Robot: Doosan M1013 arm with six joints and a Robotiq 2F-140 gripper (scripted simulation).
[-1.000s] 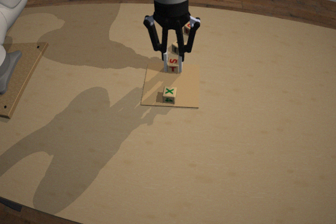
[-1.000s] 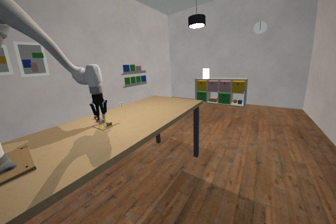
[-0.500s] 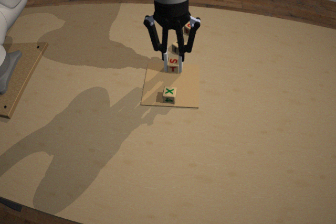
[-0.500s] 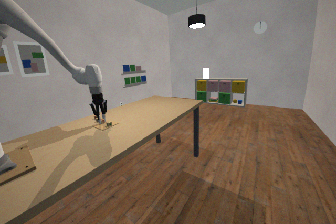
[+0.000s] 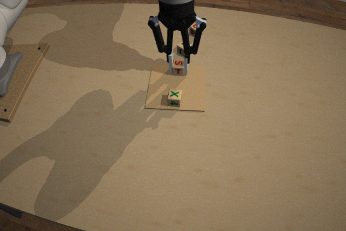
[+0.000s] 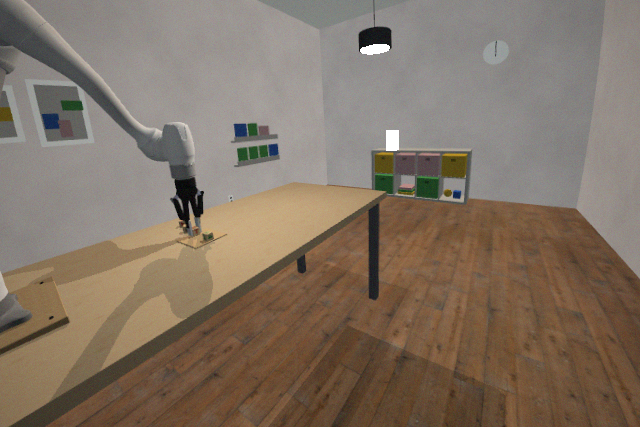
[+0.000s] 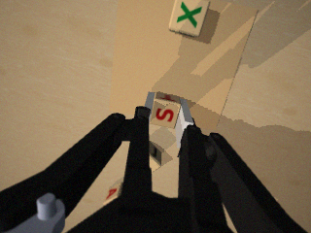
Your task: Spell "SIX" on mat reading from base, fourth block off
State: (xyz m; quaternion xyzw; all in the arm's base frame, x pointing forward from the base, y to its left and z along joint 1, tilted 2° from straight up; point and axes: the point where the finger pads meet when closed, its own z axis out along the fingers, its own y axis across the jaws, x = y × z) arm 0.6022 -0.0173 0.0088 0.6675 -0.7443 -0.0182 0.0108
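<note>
Now: the S block 2 cm below my hand. From my hand the other things lie so: tan mat 5 cm to the right, 4 cm below, 1 cm behind; I block 8 cm to the left, 3 cm below, 2 cm ahead; letter block 10 cm to the right, 2 cm below, 1 cm behind.
</note>
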